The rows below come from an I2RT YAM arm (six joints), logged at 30 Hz.
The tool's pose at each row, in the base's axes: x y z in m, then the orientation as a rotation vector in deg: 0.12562, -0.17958, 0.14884, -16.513, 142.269, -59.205; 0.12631, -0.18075, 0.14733, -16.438, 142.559, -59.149; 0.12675, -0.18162, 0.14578, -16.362, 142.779, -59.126; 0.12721, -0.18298, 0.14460, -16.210, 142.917, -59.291; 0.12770, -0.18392, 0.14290, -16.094, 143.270, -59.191; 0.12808, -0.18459, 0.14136, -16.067, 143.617, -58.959; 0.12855, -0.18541, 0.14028, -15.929, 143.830, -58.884; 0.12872, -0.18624, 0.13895, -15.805, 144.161, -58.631; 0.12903, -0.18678, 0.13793, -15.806, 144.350, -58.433
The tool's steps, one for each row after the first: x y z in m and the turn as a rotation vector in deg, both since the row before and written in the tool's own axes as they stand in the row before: 0.00027, 0.00024, 0.00200, -0.124, 0.245, 0.003; 0.00039, 0.00048, 0.00172, -0.079, 0.197, 0.009; 0.00042, -0.00013, 0.00181, 0.078, 0.209, 0.027; 0.00040, 0.00054, 0.00189, -0.166, 0.291, 0.027; 0.00035, 0.00061, 0.00157, -0.258, 0.221, 0.004; 0.00018, 0.00017, 0.00141, -0.098, 0.183, 0.066; 0.00052, 0.00035, 0.00145, -0.250, 0.218, 0.078; 0.00020, 0.00032, 0.00113, -0.187, 0.092, 0.010
